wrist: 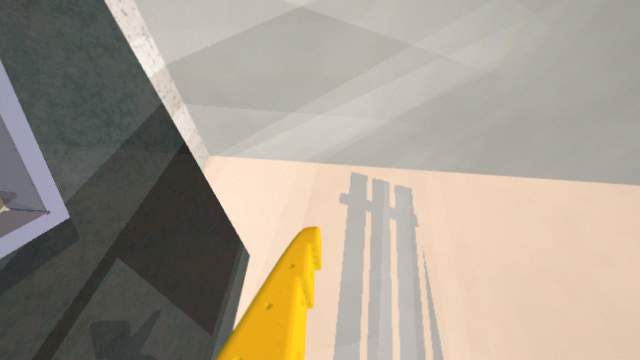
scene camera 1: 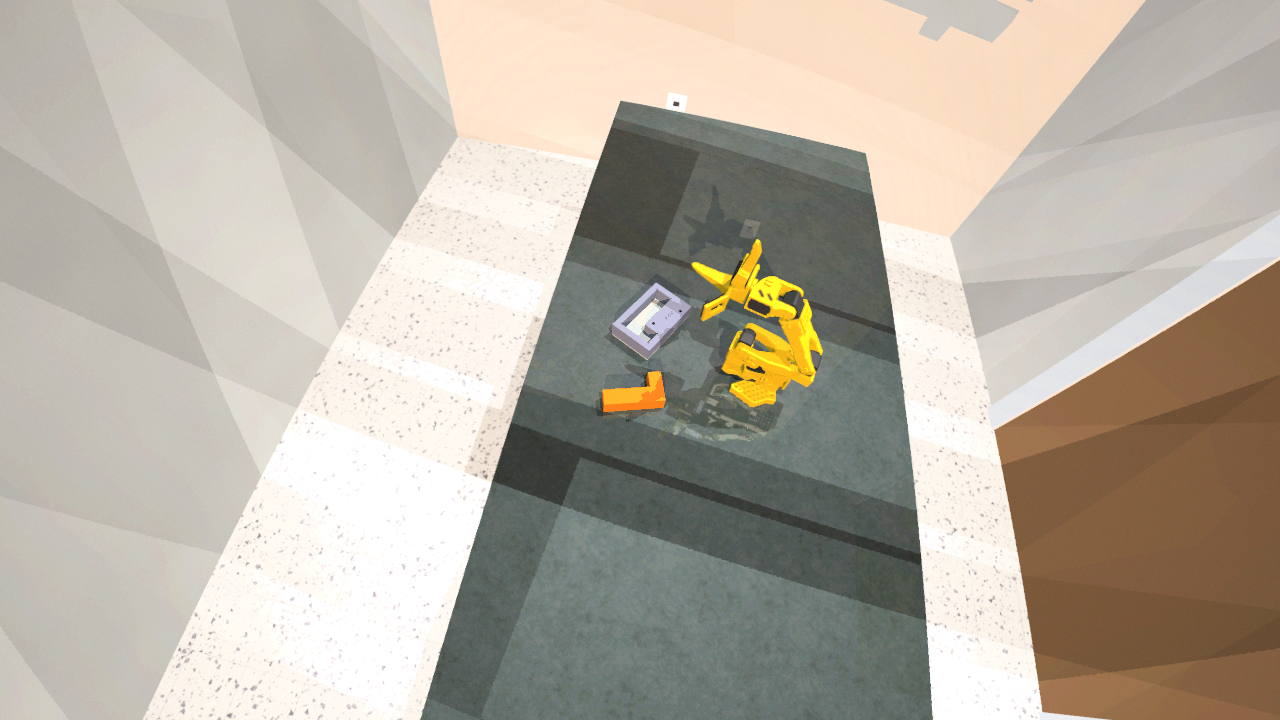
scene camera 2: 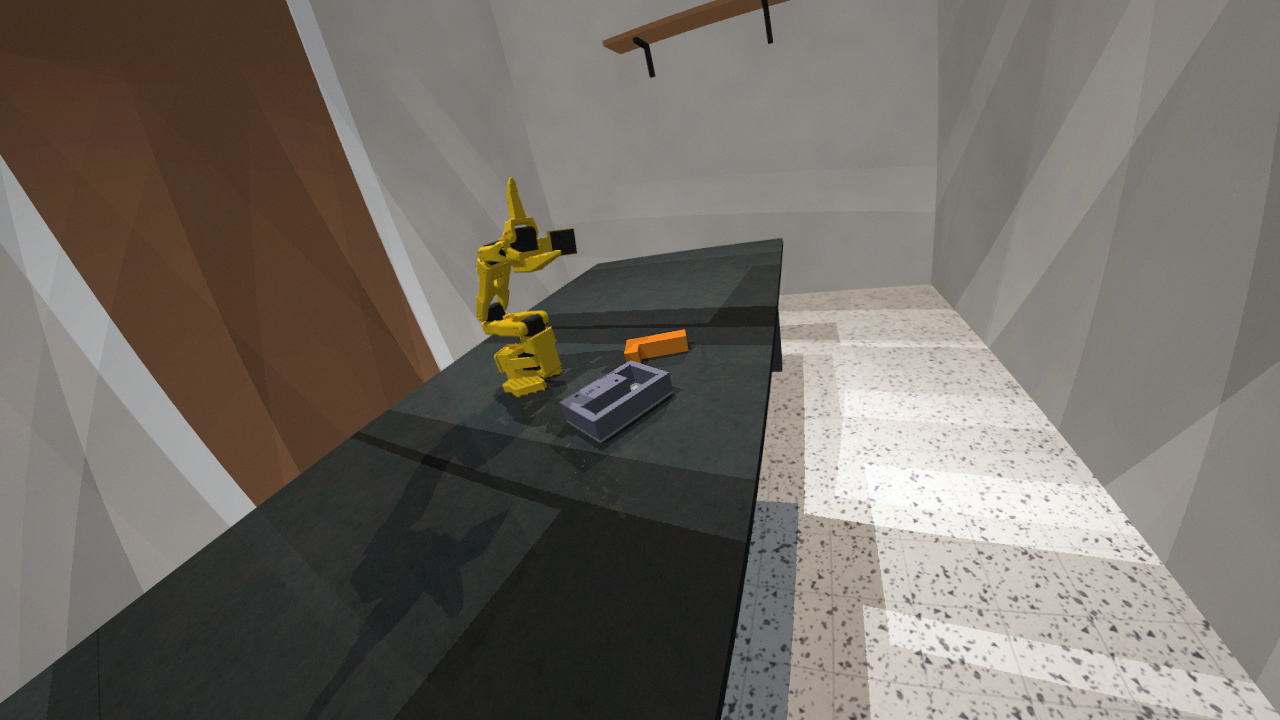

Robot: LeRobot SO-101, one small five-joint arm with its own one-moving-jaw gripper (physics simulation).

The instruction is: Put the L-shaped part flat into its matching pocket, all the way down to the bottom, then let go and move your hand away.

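Places are measured from the arm's base along level axes (x ahead, y left, z up), in metres.
Pixels of known places: hand, its tool point: (wrist: 320, 242) (scene camera 1: 695, 264) (scene camera 2: 557, 250); arm's base, origin of its link: (scene camera 1: 743, 379) (scene camera 2: 542, 380).
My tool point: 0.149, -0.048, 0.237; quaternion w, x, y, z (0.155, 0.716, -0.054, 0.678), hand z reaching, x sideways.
Observation:
Ahead of a thing's pixels: the offset from my tool point to its top centre, as dx, dy, dz. Level surfaces: height alone.
The orange L-shaped part @(+0.058, +0.128, -0.207) (scene camera 1: 631, 399) (scene camera 2: 664, 343) lies on the dark table, apart from the pocket block. The lavender-grey block @(+0.047, -0.035, -0.200) (scene camera 1: 669, 318) (scene camera 2: 637, 417) (wrist: 30, 150) has a deep L-shaped pocket open at the top, and the orange part is outside it. One corner of the block shows at the left edge of the wrist view. My yellow gripper (scene camera 1: 726, 253) is wide open and empty, raised above the table beyond the block and the part. In the wrist view one notched jaw shows; the moving jaw is out of the picture. The orange part does not show in the wrist view.
The dark table @(dz -0.237) (scene camera 1: 716, 573) (scene camera 2: 680, 483) (wrist: 100, 100) is long and narrow. The arm's base (scene camera 1: 756, 358) (scene camera 2: 537, 353) stands on it beside the block. A table edge runs near the block and the part, with speckled floor (scene camera 1: 393, 376) (scene camera 2: 939, 429) past it.

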